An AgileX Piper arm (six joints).
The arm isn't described. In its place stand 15 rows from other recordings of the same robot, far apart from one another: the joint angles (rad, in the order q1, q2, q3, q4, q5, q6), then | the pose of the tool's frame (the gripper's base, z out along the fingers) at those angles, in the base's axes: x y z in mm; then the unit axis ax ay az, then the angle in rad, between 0 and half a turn.
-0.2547, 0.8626, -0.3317, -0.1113, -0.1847, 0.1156 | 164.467, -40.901, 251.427, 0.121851, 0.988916, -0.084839, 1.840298
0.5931, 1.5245, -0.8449, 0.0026, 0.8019, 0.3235 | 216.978, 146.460, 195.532, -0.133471, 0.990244, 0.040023, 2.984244
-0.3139, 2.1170, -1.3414, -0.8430, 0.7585, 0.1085 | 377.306, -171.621, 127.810, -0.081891, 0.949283, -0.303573, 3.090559
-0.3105, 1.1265, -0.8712, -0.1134, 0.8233, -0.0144 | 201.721, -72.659, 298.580, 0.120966, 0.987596, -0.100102, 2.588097
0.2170, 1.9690, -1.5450, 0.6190, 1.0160, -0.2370 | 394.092, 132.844, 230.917, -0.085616, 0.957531, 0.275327, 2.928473
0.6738, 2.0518, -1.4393, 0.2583, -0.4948, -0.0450 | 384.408, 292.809, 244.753, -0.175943, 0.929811, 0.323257, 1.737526
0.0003, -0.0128, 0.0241, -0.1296, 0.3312, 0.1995 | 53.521, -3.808, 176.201, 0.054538, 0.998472, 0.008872, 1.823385
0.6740, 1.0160, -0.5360, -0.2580, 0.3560, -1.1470 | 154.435, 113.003, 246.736, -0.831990, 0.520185, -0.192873, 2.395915
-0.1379, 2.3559, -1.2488, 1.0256, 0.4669, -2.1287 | 402.372, -20.483, 12.947, -0.511222, 0.856590, 0.070044, 2.673275
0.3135, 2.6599, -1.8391, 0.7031, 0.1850, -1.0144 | 497.992, 172.822, -1.324, -0.331284, 0.941720, 0.058429, 2.447110
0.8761, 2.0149, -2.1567, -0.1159, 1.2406, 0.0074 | 291.595, 334.393, 363.172, -0.422605, 0.903752, 0.068097, 2.586930
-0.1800, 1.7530, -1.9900, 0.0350, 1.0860, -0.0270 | 379.937, -66.273, 431.683, 0.077923, 0.996637, -0.025347, 2.333384
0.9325, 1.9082, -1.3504, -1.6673, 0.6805, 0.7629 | 301.337, 310.523, 255.442, -0.610380, 0.722867, -0.323883, 2.038180
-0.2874, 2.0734, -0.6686, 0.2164, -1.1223, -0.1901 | 322.398, -113.655, 96.490, 0.169379, 0.955295, -0.242329, 1.848496
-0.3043, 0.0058, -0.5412, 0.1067, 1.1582, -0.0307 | -10.041, 12.459, 281.281, 0.129913, 0.990920, -0.034648, 2.103579
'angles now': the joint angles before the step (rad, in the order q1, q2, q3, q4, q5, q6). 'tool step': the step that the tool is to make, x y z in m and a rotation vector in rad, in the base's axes. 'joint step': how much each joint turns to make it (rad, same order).
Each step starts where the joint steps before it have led.
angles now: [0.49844 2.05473 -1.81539 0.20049 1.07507 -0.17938]
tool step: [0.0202 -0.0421 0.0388 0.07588 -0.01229 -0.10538]
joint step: [-0.11718 -0.02234 -0.10708 0.06078 0.08762 0.00321]
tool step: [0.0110 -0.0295 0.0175 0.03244 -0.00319 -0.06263]
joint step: [-0.07723 -0.00243 -0.06125 0.02971 0.05179 -0.00023]
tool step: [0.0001 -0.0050 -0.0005 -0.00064 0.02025 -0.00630]
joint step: [-0.01227 0.00024 -0.00054 0.00548 0.02066 0.00026]
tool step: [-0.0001 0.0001 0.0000 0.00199 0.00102 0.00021]
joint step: [-0.00015 -0.00016 0.00043 0.00229 0.00021 -0.00023]
